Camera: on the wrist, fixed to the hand. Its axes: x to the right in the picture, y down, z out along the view.
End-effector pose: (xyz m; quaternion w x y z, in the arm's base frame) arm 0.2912 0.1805 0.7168 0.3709 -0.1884 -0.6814 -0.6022
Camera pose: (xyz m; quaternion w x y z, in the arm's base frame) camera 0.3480 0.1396 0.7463 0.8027 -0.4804 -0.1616 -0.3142
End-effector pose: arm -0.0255 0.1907 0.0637 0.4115 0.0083 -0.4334 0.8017
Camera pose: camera -0.0359 0.2095 -0.0092 0.1367 0.5471 0.3130 -0.7642
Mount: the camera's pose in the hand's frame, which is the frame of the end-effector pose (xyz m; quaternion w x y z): -0.0078 0.0517 -0.0551 0.6876 -0.1437 0.2569 0.6638
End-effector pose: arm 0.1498 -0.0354 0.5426 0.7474 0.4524 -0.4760 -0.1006
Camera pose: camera 0.1754 0.0306 0.5701 0.7680 -0.0865 -0.4211 0.4748
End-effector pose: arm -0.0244 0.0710 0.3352 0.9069 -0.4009 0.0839 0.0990
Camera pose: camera -0.0487 0.0632 0.2637 0.4787 -0.3757 0.5425 0.5791
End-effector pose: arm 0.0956 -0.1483 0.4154 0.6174 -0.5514 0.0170 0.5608
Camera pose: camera 0.0889 -0.2044 0.3646 0.0313 0.6006 -0.4557 -0.6562
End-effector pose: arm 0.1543 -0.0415 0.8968 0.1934 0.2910 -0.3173 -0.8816
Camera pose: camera 0.2033 -0.0994 0.8999 0.8415 0.1882 -0.2350 -0.4486
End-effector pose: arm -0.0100 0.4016 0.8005 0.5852 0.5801 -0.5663 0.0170
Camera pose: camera -0.0124 0.4619 0.8466 0.6199 -0.0655 -0.6266 0.4678
